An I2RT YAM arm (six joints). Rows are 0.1 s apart.
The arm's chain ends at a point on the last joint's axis. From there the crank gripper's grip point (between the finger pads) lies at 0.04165 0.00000 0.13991 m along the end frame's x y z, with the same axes.
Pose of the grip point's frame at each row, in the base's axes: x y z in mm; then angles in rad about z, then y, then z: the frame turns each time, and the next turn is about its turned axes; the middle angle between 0 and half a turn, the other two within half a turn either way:
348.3, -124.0, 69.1, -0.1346, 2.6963, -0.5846
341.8, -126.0, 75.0, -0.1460, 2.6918, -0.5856
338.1, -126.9, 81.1, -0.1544, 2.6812, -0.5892
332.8, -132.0, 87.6, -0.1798, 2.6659, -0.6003
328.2, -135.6, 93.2, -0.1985, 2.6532, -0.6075
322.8, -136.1, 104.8, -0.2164, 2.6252, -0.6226
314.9, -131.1, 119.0, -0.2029, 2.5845, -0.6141
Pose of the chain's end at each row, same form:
322.7, -97.3, 210.3, -0.1346, 2.6963, -0.5846
315.9, -98.9, 216.1, -0.1460, 2.6918, -0.5856
310.9, -99.2, 221.8, -0.1544, 2.6812, -0.5892
304.0, -102.9, 227.7, -0.1798, 2.6659, -0.6003
298.1, -105.3, 232.8, -0.1985, 2.6532, -0.6075
289.3, -103.9, 243.2, -0.2164, 2.6252, -0.6226
275.6, -98.5, 255.8, -0.2029, 2.5845, -0.6141

